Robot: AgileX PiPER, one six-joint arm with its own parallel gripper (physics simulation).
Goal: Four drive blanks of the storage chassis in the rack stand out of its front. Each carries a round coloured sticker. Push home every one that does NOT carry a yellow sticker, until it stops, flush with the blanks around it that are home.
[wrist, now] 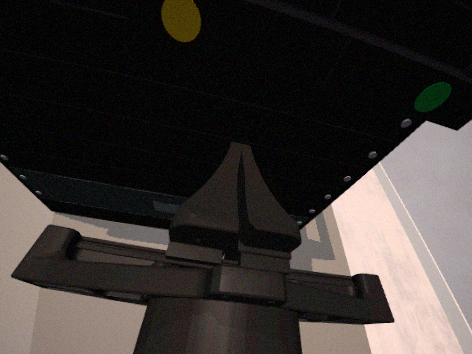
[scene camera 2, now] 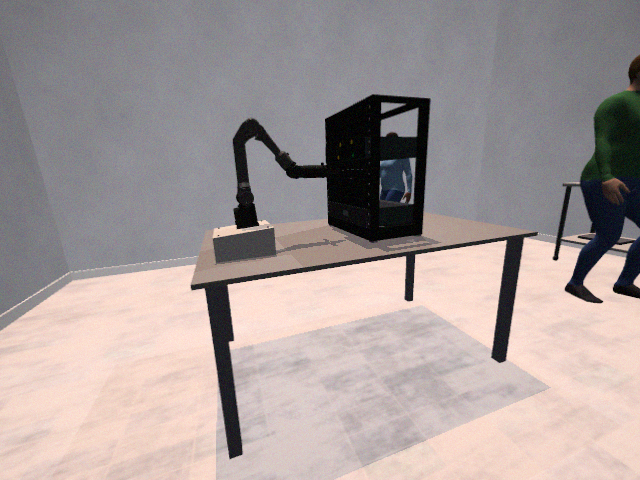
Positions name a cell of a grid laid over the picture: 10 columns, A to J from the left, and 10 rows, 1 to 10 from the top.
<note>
I see my gripper (wrist: F5) and a black rack (scene camera 2: F3).
The black rack also shows in the wrist view (wrist: C4).
</note>
